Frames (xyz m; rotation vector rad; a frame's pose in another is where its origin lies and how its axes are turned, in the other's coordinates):
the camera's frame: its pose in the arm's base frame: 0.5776 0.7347 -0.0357 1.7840 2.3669 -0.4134
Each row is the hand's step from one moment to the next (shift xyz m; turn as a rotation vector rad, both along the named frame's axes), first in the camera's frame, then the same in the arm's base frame.
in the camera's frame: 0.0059 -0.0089 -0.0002 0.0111 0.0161 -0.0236
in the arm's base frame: -0.0102 0.0032 -0.0003 0.0134 0.0215 0.0172
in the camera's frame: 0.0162 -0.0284 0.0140 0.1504 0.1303 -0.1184
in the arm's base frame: -0.0324 0.0033 -0.0142 0.0879 0.2074 0.0535
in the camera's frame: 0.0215 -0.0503 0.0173 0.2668 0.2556 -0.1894
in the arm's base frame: -0.0551 0.0016 -0.0160 0.1785 0.3679 0.0722
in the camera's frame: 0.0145 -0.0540 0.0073 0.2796 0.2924 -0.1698
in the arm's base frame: -0.0562 -0.0027 -0.0041 0.2092 0.3830 0.0452
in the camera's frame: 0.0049 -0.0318 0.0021 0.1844 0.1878 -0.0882
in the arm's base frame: -0.0320 -0.0043 0.0007 0.1320 0.2440 0.0078
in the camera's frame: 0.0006 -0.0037 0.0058 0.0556 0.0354 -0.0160
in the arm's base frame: -0.0040 -0.0022 -0.0052 0.0190 0.0649 -0.0050
